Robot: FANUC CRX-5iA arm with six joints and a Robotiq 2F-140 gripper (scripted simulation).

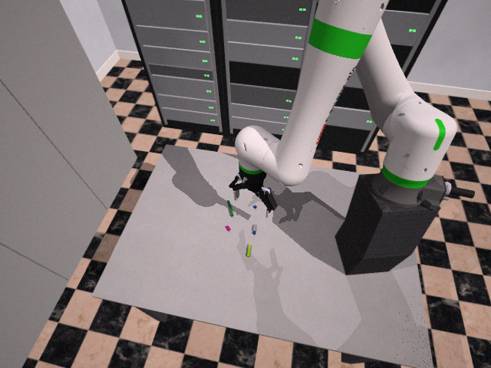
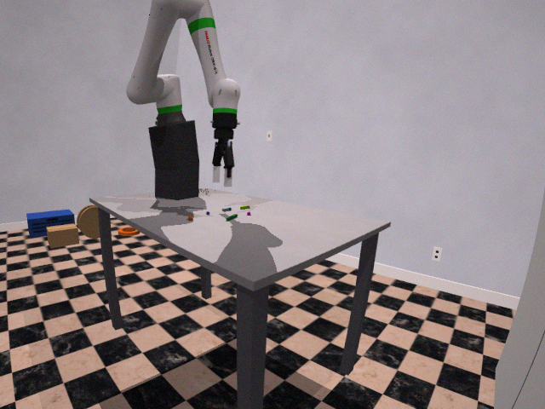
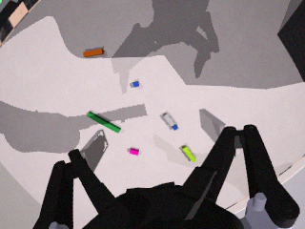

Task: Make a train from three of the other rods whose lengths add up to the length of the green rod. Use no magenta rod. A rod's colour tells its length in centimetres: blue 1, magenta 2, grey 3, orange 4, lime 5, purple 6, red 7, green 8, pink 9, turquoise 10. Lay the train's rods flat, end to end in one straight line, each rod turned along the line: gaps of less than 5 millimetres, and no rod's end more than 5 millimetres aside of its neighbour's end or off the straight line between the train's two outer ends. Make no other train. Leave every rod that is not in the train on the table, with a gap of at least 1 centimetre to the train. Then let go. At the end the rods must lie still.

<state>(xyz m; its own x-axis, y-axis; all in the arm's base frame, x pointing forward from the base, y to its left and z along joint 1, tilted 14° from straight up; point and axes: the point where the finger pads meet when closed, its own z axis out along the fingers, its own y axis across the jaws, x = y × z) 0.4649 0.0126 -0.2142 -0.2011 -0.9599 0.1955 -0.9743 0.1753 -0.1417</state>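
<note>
Now: the orange rod 160 mm to the right of my hand, 120 mm below it and 60 mm ahead of it. Round my hand: magenta rod 120 mm below, 80 mm to the left, 80 mm ahead; grey rod 120 mm below, 40 mm to the left, 30 mm behind; green rod 120 mm below, 110 mm ahead, 20 mm to the right.
</note>
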